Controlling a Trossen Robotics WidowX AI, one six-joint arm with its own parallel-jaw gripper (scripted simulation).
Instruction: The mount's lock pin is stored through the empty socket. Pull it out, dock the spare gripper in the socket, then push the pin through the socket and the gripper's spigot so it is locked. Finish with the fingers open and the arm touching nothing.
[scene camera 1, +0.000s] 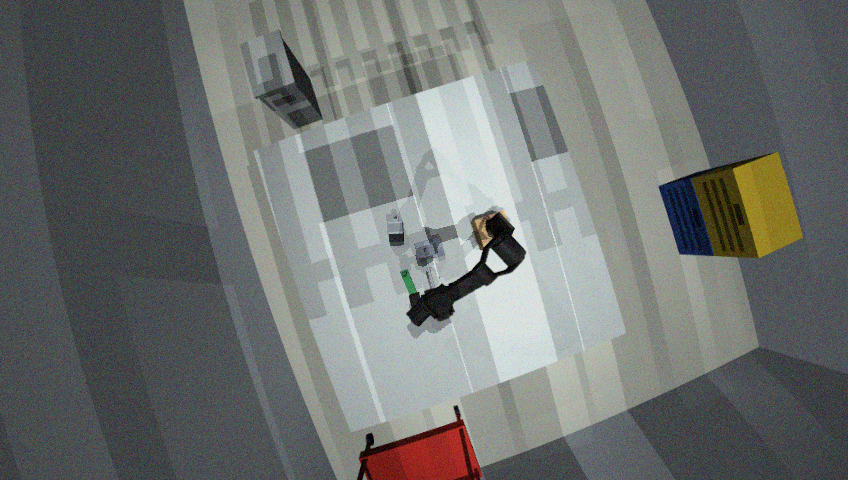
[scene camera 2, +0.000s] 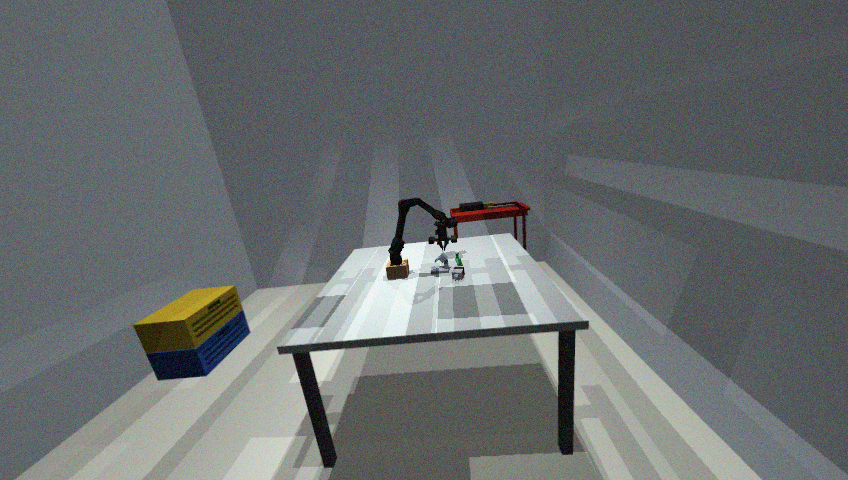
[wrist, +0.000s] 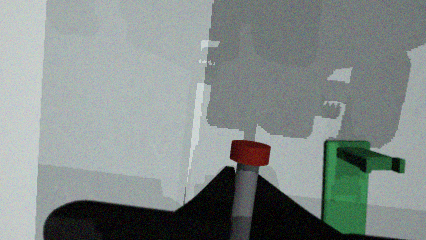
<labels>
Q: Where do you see my gripper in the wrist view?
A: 237, 176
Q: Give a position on a green part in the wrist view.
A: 347, 164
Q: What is my gripper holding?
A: A lock pin.
</labels>
